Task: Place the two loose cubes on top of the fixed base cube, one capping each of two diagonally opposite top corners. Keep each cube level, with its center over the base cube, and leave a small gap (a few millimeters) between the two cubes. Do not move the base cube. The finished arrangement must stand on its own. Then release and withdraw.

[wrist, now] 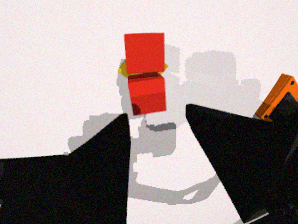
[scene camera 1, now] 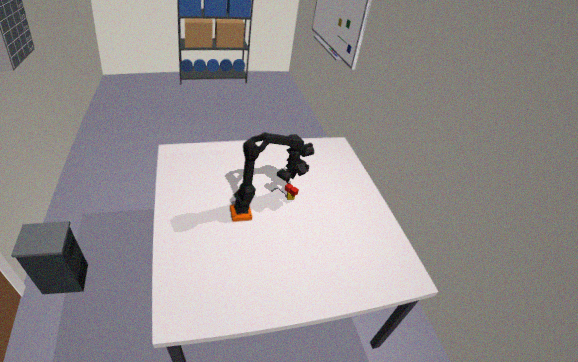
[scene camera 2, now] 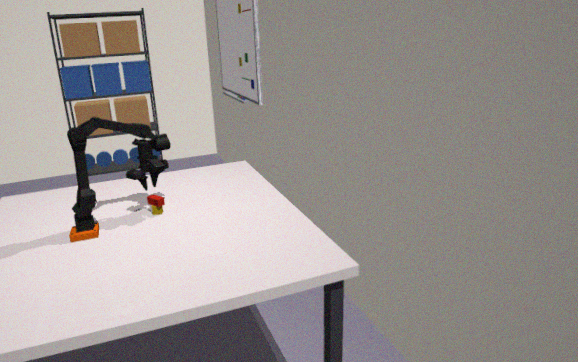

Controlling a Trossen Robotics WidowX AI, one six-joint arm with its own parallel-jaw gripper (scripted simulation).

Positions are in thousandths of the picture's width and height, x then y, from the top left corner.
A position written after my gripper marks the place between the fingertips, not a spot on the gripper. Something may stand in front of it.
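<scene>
Looking through scene camera 2, I find my gripper (scene camera 2: 260, 521). The wrist view gives me a sight of my gripper (wrist: 529, 511) too.
</scene>
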